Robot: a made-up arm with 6 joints.
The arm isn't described. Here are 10 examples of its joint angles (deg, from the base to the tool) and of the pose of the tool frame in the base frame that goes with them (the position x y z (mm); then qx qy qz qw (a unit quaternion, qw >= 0)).
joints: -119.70 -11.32 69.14 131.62 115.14 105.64
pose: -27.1 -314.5 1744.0 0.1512 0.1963 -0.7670 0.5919
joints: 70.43 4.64 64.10 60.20 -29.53 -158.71
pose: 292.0 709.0 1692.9 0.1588 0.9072 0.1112 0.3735
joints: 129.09 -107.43 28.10 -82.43 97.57 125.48
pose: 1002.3 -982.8 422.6 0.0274 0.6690 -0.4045 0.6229
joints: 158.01 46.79 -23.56 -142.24 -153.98 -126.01
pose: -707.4 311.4 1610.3 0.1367 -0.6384 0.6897 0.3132
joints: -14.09 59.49 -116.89 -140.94 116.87 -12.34
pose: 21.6 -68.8 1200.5 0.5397 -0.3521 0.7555 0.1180
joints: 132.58 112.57 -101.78 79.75 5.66 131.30
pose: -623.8 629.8 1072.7 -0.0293 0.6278 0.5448 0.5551
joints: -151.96 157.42 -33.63 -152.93 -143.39 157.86
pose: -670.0 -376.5 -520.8 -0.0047 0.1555 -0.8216 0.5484
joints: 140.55 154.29 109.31 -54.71 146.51 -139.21
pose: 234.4 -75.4 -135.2 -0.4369 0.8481 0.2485 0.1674
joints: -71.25 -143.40 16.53 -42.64 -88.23 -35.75
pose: -199.9 875.6 -559.8 -0.6182 -0.5503 -0.4094 0.3839
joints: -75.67 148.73 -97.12 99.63 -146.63 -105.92
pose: 221.6 -804.9 249.4 0.4692 -0.7118 0.2966 0.4303
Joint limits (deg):
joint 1: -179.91..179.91
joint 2: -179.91..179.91
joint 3: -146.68..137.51
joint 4: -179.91..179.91
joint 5: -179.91..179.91
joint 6: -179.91..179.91
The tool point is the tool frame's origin. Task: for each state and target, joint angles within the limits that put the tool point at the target. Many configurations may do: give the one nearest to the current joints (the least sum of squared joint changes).
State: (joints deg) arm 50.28 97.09 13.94 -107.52 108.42 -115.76
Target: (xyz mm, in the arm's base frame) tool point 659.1 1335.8 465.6
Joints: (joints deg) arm 69.91 90.41 12.04 -108.23 111.15 -116.22
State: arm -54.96 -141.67 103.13 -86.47 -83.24 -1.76
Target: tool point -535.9 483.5 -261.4
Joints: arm -31.31 -172.98 85.79 -82.22 -86.71 -1.66
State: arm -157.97 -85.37 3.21 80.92 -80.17 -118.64
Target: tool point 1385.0 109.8 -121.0
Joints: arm -179.36 -112.04 -1.71 78.18 -47.47 -124.09
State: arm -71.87 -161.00 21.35 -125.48 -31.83 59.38
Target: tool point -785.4 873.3 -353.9
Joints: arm -43.44 -145.45 37.54 -127.25 -33.29 59.64
